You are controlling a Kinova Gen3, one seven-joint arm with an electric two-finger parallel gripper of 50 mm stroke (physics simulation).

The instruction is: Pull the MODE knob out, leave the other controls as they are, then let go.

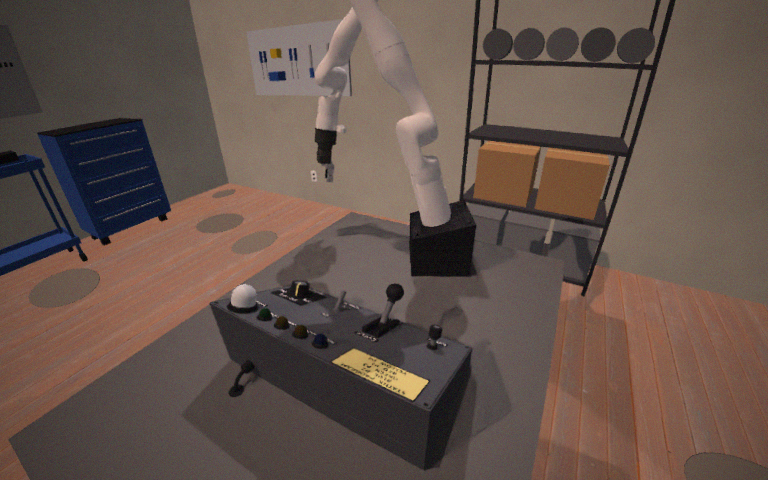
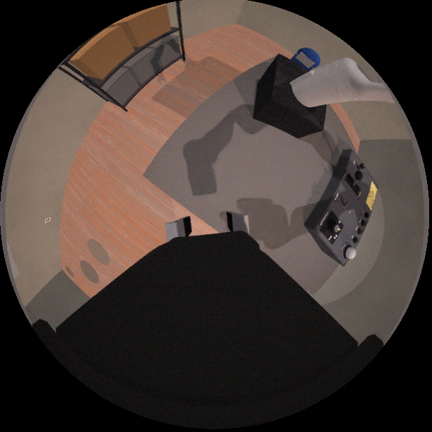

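Pixels of known places: gripper, fingertip midpoint: [image 1: 328,179]; arm's base, origin of the base link: [image 1: 436,219].
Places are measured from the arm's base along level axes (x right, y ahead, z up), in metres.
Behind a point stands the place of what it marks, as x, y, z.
Note:
The control box [image 1: 339,390] {-0.165, 0.617, -0.041} [image 2: 327,200] sits on the grey mat. A small dark knob on a short stem [image 1: 434,332] {-0.234, 0.413, -0.025} [image 2: 362,166] stands upright at one end of its top; a dark rotary knob with a yellow line [image 1: 299,289] {0.109, 0.473, -0.036} [image 2: 336,228] sits near the other end. The labels are too small to read, so I cannot tell for certain which is MODE. My gripper [image 1: 321,174] {0.421, 0.059, 0.069} [image 2: 208,221] is open and empty, high above the floor behind the box and well away from every control.
On the box are a ball-topped lever [image 1: 394,292] {-0.113, 0.383, 0.002} [image 2: 358,175], a toggle [image 1: 340,300] {0.003, 0.439, -0.042}, a white dome [image 1: 244,297] {0.093, 0.618, 0.039} [image 2: 350,252], several small coloured domes and a yellow label [image 1: 382,373] {-0.225, 0.571, 0.003} [image 2: 371,196]. The arm's black base [image 1: 441,251] {-0.063, 0.071, -0.062} [image 2: 280,95] stands behind. A shelf rack [image 1: 546,136] is at the wall.

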